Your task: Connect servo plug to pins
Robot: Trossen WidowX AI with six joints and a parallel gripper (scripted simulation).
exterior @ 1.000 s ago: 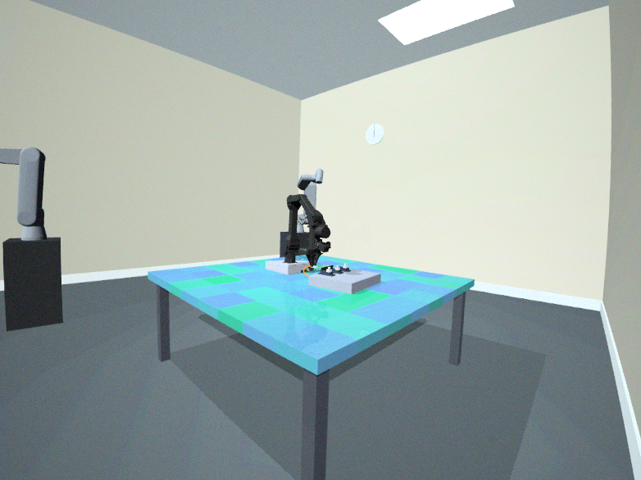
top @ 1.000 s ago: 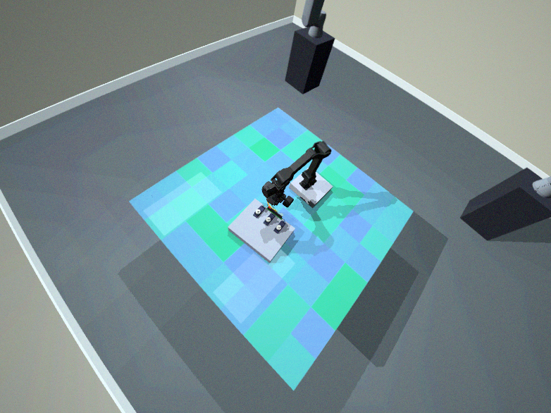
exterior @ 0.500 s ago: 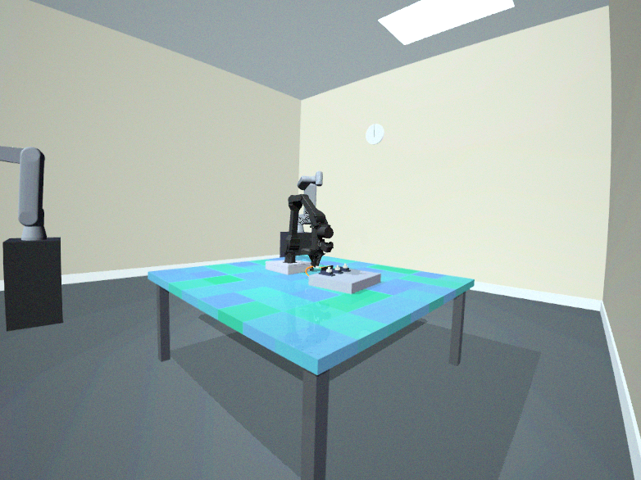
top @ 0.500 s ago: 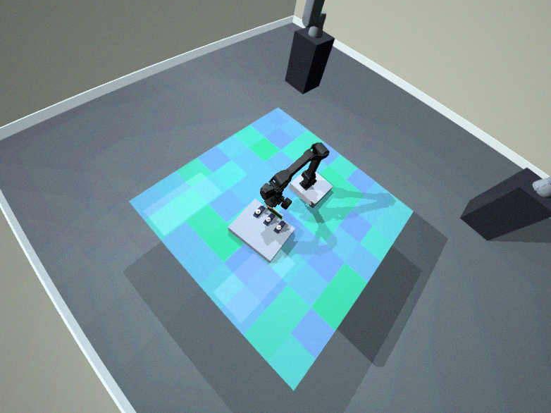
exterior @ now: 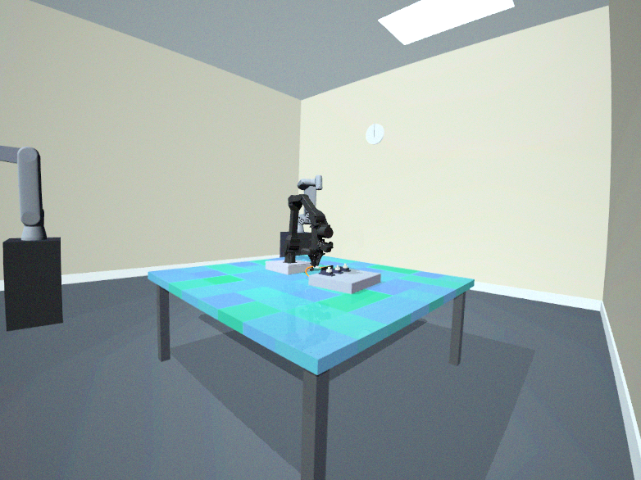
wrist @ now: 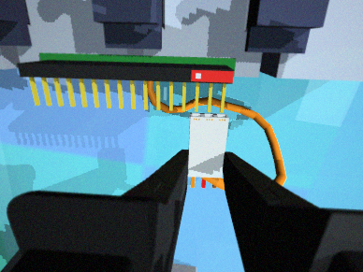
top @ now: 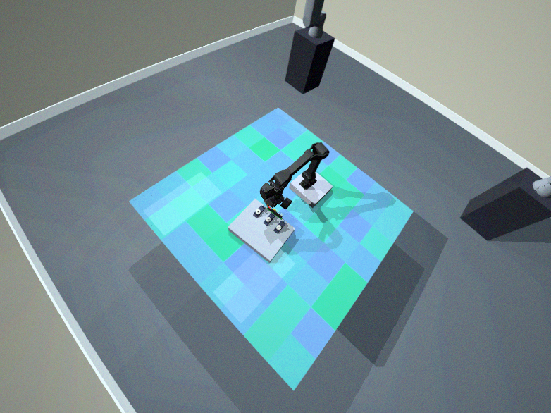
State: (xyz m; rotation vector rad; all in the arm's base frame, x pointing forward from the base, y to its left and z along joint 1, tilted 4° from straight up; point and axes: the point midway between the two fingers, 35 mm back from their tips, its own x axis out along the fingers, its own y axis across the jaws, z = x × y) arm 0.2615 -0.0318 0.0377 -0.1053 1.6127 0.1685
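My gripper tip is 40 mm short of the red band and 10 mm to the right of it. Also, from my gripper tip: grey printed holder (190 mm ahead, 80 mm to the left, 50 mm below); then white dot (40 mm ahead, 10 mm to the left).
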